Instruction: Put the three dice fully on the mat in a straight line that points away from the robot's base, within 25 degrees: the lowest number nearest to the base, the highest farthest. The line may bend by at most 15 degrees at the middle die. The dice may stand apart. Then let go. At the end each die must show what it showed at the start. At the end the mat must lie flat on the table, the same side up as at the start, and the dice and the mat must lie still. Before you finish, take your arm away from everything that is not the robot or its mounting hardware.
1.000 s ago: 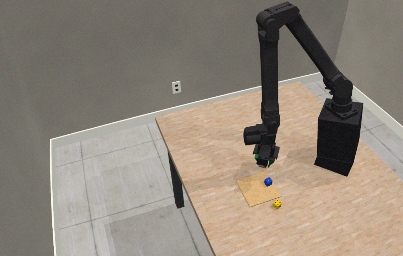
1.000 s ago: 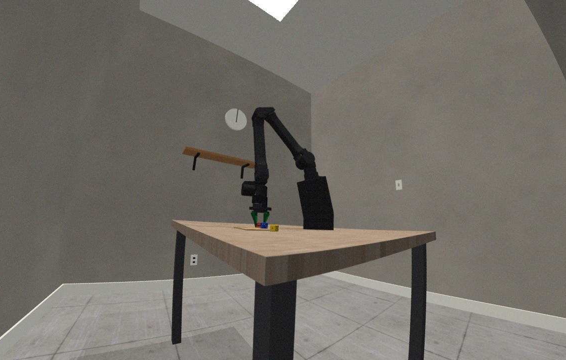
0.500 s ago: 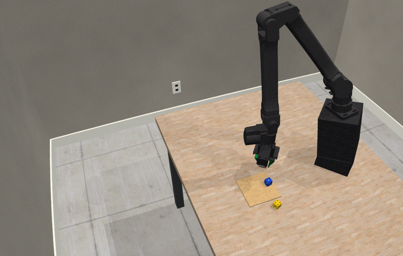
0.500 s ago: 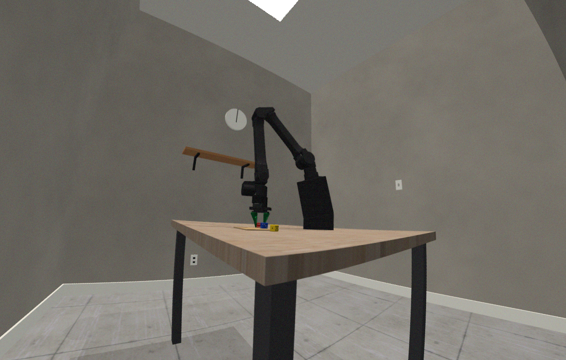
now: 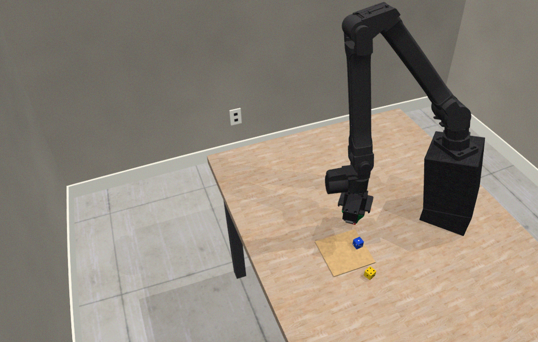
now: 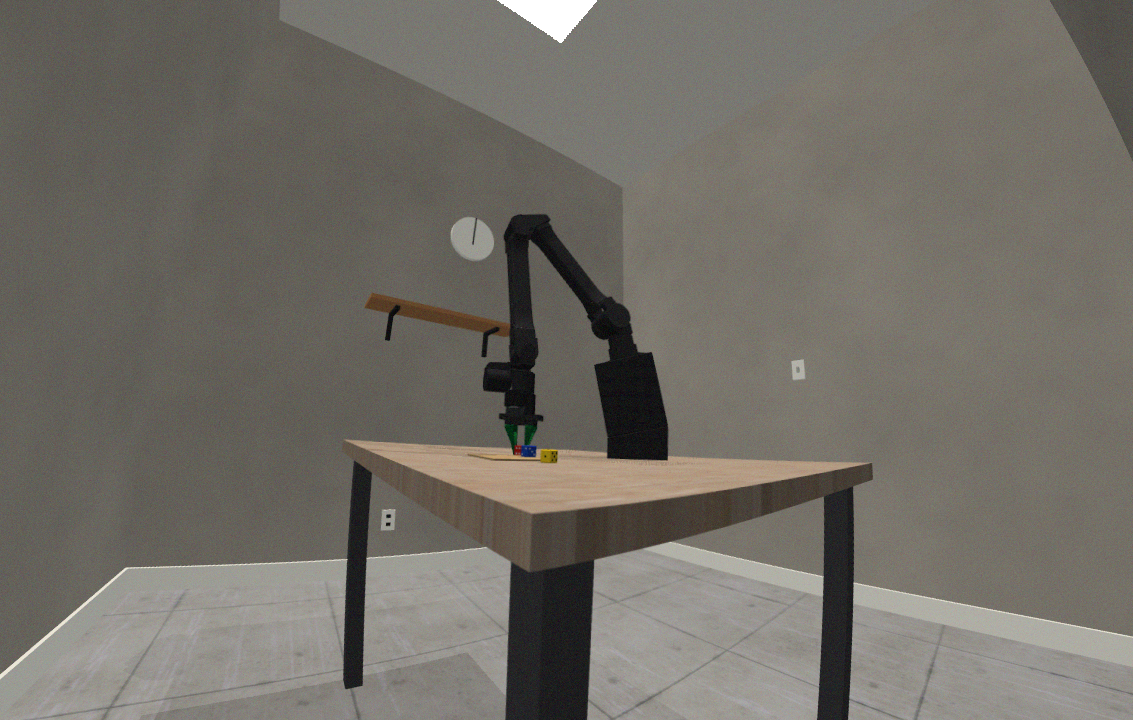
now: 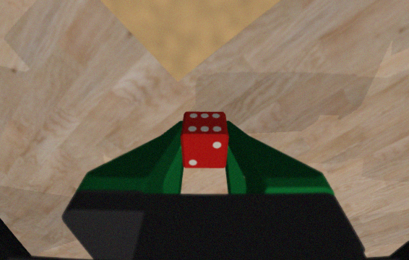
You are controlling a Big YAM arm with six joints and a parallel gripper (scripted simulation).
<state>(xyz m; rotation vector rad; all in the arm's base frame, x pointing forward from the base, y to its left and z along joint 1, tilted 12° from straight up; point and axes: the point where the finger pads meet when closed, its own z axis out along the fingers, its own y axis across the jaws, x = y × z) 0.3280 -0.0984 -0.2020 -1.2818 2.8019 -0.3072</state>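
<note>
Right now the tan mat is 10 cm to the left of my hand, 8 cm ahead of it and 1 cm below it. From my hand the other things lie so: blue die (10 cm to the left, 4 cm ahead, 1 cm above); red die (right at my hand); yellow die (21 cm to the left, 6 cm ahead).
</note>
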